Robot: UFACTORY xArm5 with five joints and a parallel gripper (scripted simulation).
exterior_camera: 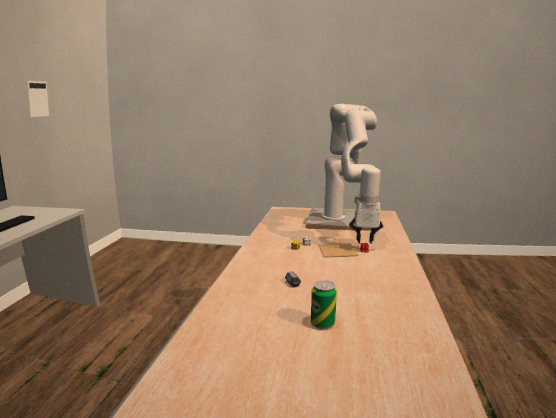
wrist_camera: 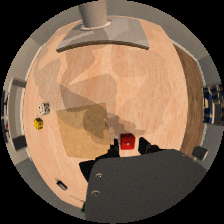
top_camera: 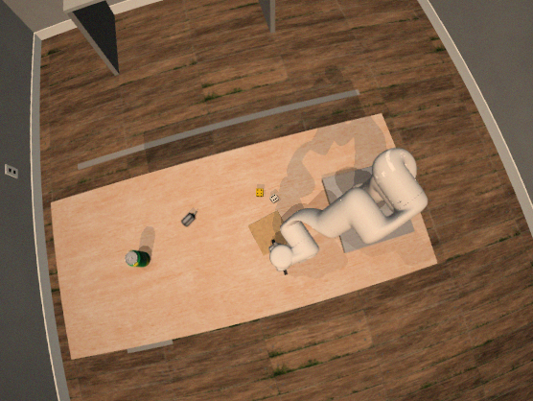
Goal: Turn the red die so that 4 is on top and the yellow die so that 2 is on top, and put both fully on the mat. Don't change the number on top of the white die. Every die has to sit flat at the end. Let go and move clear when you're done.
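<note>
Right now my hand is 4 cm above the red die. From my hand the other things lie so: brown mat 11 cm to the right, 5 cm below, 2 cm ahead; then yellow die 28 cm to the right, 6 cm ahead, 4 cm below; then white die 25 cm to the right, 4 cm below.
</note>
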